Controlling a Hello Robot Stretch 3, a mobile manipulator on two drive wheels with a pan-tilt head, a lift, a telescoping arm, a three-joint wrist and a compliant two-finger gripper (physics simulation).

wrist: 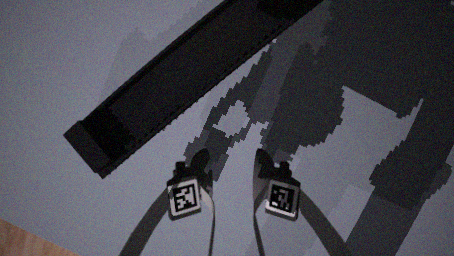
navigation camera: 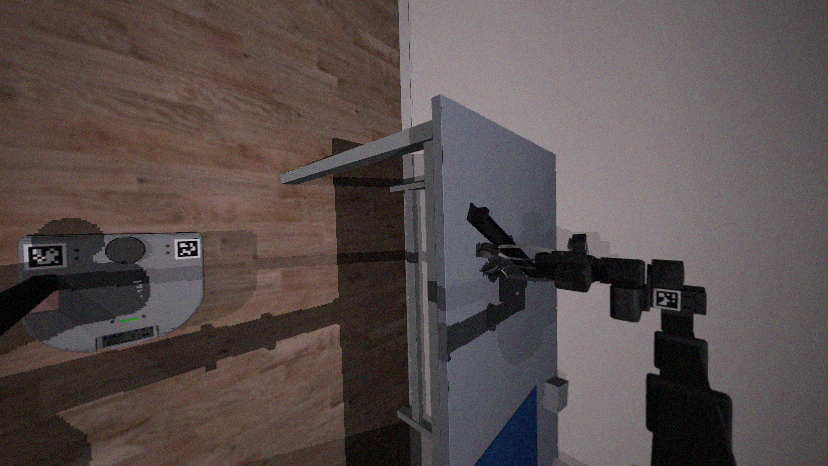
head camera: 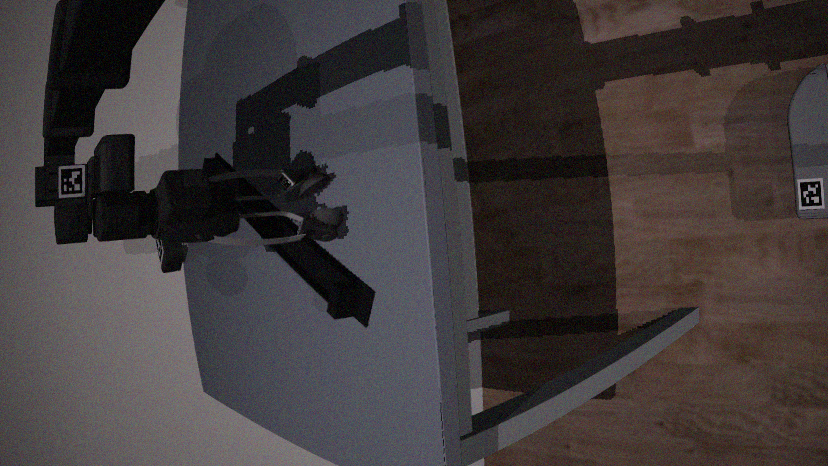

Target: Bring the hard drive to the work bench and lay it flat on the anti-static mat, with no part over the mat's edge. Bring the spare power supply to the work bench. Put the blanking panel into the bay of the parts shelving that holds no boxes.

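Places are measured from the robot's base along level axes (x ahead, y left, z up), in millimetres.
Pixels of known places: gripper, fingertip midpoint: [navigation camera: 481, 259] [head camera: 334, 201]; robot's base, origin of the base link: [navigation camera: 126, 248].
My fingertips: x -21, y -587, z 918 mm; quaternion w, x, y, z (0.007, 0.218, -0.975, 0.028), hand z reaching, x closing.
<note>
For each thing: its top centre in the pictures, then the offset to it from my fingertips. "spot": a spot on its surface instead. Level surfaces: height alone.
- grey-blue table top, its level: dz -4 mm
- blue mat, its level: dz -2 mm
- wooden floor, its level: dz -917 mm
- table leg, surface spot: [head camera: 573, 387] spot: dx +278, dy +116, dz -294 mm
- small pale box, middle of its top: [navigation camera: 563, 396] dx -567, dy -526, dz +46 mm
A long black piece with a raised end lip, which looks like the blanking panel [head camera: 321, 272] [navigation camera: 492, 225] [wrist: 185, 85], lies slantwise on the grey-blue table top [head camera: 359, 376] [navigation camera: 492, 162] [wrist: 40, 65]. My gripper [head camera: 321, 199] [navigation camera: 489, 259] [wrist: 231, 166] is open and empty above the same table top. In the wrist view the panel lies beyond and to the left of the fingertips, apart from them. A blue mat [navigation camera: 515, 428] shows in part at the bottom of the navigation view. The hard drive, power supply and parts shelving do not show.
My base [head camera: 811, 133] [navigation camera: 182, 295] stands on the wooden floor [head camera: 724, 370] [navigation camera: 173, 104], in front of the table. A table leg [head camera: 573, 387] [navigation camera: 359, 153] reaches down to the floor. A small pale box [navigation camera: 555, 396] shows at the table's far edge, by the wall [navigation camera: 666, 115].
</note>
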